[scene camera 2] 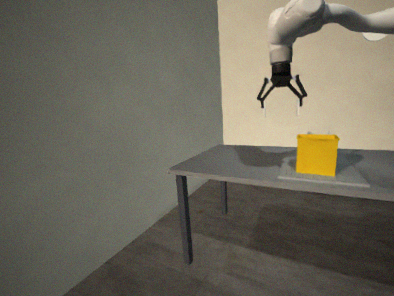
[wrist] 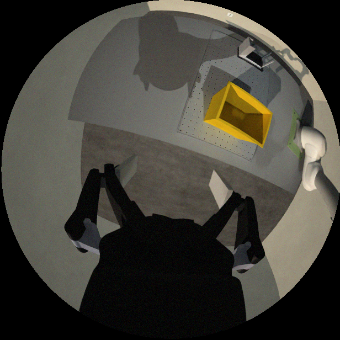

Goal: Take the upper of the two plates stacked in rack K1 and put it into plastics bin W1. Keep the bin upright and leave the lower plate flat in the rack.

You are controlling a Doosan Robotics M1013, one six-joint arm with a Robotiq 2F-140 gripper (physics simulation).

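Places are measured from the arm's base along level axes (x ahead, y left, z up), in millimetres.
Pixels of known places: gripper, fingertip midpoint: (scene camera 2: 280,115).
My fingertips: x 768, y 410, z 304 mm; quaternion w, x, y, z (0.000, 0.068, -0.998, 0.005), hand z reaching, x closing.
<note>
Behind a point stands the place of what it marks.
The yellow bin W1 (scene camera 2: 316,155) {x 612, y 284, z 104 mm} (wrist: 218,109) stands upright, and its open top and inner floor show in the wrist view. A small pale rack, K1 (wrist: 246,46), stands beyond the bin near the table's far edge, with a dark flat area inside it. The two plates cannot be told apart there. In the scene view the bin hides most of the rack. My gripper (scene camera 2: 282,111) {x 768, y 410, z 304 mm} (wrist: 174,170) is open and empty. It hangs high above the table, to the left of the bin in the scene view, with fingers pointing down.
The bin stands on a perforated board (scene camera 2: 350,181) {x 476, y 342, z 9 mm} (wrist: 192,120) on the grey table (scene camera 2: 210,162) {x 1228, y 203, z -4 mm} (wrist: 110,75). A green base plate (wrist: 294,134) lies right of the bin in the wrist view, with the white arm beside it. Walls stand at the left and behind.
</note>
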